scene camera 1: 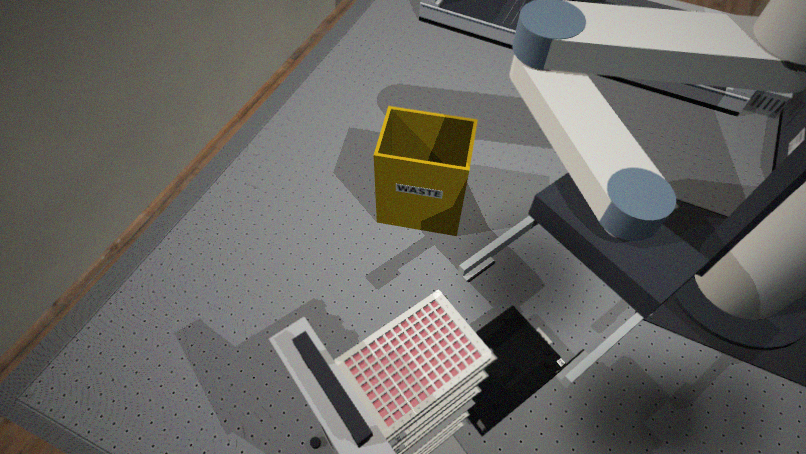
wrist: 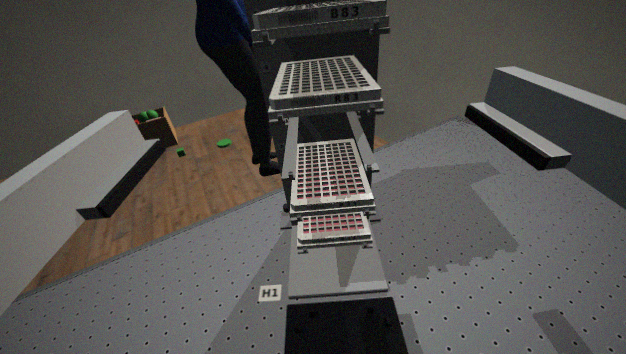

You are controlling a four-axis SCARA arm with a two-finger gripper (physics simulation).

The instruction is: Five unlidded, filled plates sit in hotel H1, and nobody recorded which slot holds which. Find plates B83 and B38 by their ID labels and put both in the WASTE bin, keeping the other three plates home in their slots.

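Pixels of known places: gripper, fingertip midpoint: [scene camera 1: 509,323] [wrist: 312,109]; arm's base at its link origin: [scene camera 1: 731,286].
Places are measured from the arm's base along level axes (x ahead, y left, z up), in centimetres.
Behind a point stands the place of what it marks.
Observation:
Hotel H1 [scene camera 1: 332,389] {x 45.4, y 59.4, z 48.1 cm} [wrist: 320,46] {x 45.4, y 57.5, z 30.7 cm} stands beyond the black pad. Its top plate [scene camera 1: 417,360] {x 41.7, y 51.9, z 39.7 cm} has pink-filled wells in the scene view. In the wrist view, a high plate [wrist: 344,12] {x 40.5, y 45.8, z 34.4 cm} carries a label that reads B83. The plate below it [wrist: 325,77] {x 41.9, y 51.0, z 29.3 cm} has a similar label, perhaps R83, not sharp. Under that, bare rails [wrist: 290,145] {x 38.2, y 52.8, z 22.7 cm} hold no plate. Two lower plates [wrist: 331,175] {x 41.5, y 50.3, z 18.8 cm} [wrist: 334,230] {x 39.9, y 47.7, z 13.0 cm} have labels too dim to read. The yellow WASTE bin [scene camera 1: 420,211] {x 56.8, y 15.4, z 7.6 cm} stands upright. My gripper [scene camera 1: 524,324] {x 35.0, y 40.6, z 31.2 cm} [wrist: 312,109] {x 35.0, y 40.6, z 31.2 cm} is open and empty, facing the hotel from the arm side.
A black pad [scene camera 1: 516,366] {x 31.1, y 35.3, z 7.3 cm} [wrist: 345,330] {x 36.0, y 40.0, z 7.3 cm} lies in front of the hotel, beside the H1 tag [wrist: 270,293] {x 30.8, y 51.6, z 1.3 cm}. A long rail-edged unit [scene camera 1: 468,25] {x 71.2, y -45.0, z 4.2 cm} lies behind the bin, beneath the arm. A dark-clothed figure [wrist: 250,85] and a toy box [wrist: 160,129] are beyond the table.

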